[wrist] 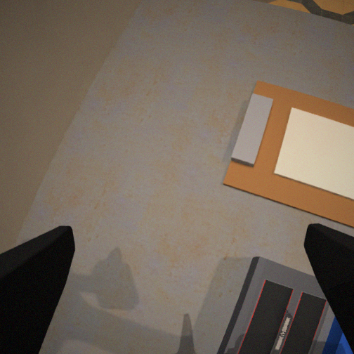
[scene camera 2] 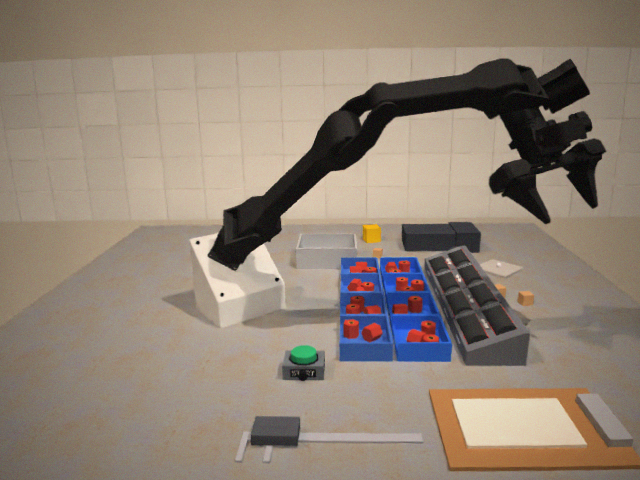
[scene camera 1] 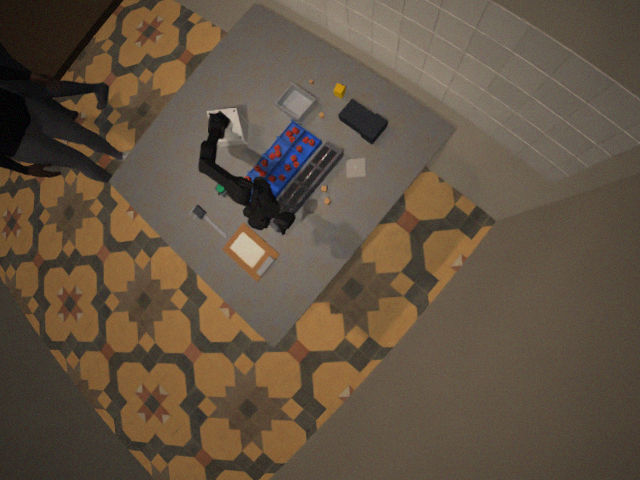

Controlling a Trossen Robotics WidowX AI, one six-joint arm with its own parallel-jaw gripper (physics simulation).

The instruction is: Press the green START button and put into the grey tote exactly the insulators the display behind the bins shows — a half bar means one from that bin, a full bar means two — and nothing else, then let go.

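Places are measured from the arm's base along level axes (x ahead, y left, z up), in millimetres.
Pixels of known places: gripper, fingertip midpoint: [scene camera 2: 572, 215] [scene camera 1: 273, 231]; arm's base, origin of the base link: [scene camera 2: 228, 252] [scene camera 1: 221, 120].
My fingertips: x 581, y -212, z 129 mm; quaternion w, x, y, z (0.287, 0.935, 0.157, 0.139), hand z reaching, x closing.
Ahead of a thing's pixels: the offset from my fingertips to its middle. "spot": to the spot under its first point.
The green START button {409 mm back, 37 mm right, 228 mm down} [scene camera 1: 220, 188] [scene camera 2: 303, 354] stands on a small grey box left of the bins. Two rows of blue bins {214 mm back, 53 mm left, 232 mm down} [scene camera 2: 421, 352] [wrist: 334, 341] hold red insulators [scene camera 1: 277, 150] [scene camera 2: 351, 328], some upright and some lying. The grey sloped display {spot: 99 mm back, 15 mm right, 226 mm down} [scene camera 2: 496, 353] [wrist: 261, 267] stands along the bins' right side in scene camera 2; its windows look dark, with no lit bars visible. The grey tote {393 mm back, 505 mm left, 222 mm down} [scene camera 1: 287, 112] [scene camera 2: 326, 257] stands beyond the bins, and looks empty from above. My gripper [scene camera 2: 571, 214] [wrist: 192, 237] is open and empty, high above the table, beyond the display's near right end.
An orange board with a cream sheet {101 mm back, 172 mm right, 240 mm down} [scene camera 1: 248, 249] [scene camera 2: 518, 422] [wrist: 320, 152] and a caliper {spot: 432 mm back, 209 mm right, 229 mm down} [scene camera 2: 275, 430] lie at the front. A yellow cube {270 mm back, 682 mm left, 228 mm down} [scene camera 1: 339, 90] [scene camera 2: 371, 233], a dark block {84 mm back, 621 mm left, 221 mm down} [scene camera 1: 362, 121] [scene camera 2: 428, 237], a pale flat plate {30 mm ahead, 434 mm left, 237 mm down} [scene camera 1: 355, 167] and small orange cubes {30 mm ahead, 232 mm left, 238 mm down} [scene camera 2: 525, 298] lie around.
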